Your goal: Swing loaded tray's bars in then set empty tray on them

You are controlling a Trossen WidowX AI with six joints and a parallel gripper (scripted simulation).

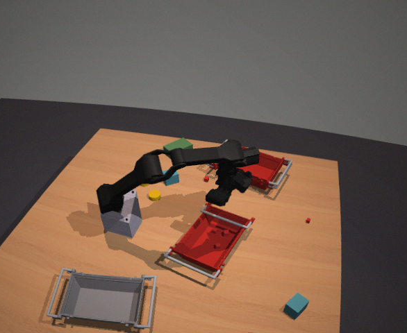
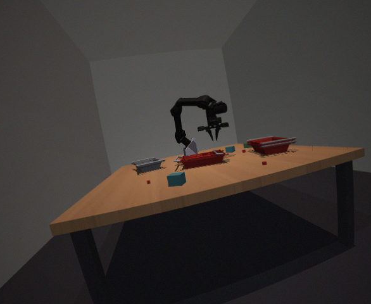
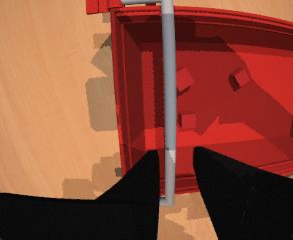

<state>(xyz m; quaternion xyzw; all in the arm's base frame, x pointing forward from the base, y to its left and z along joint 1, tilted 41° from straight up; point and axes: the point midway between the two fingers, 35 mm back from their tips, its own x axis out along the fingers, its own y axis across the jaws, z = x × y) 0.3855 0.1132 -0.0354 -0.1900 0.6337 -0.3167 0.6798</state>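
The grey tray lies 460 mm to the right of my gripper tip, 270 mm behind it and 90 mm below it. The rest, counted from my gripper tip: tiny red cube 310 mm ahead, 120 mm to the left, 120 mm below; green block 420 mm to the left, 350 mm behind, 110 mm below.
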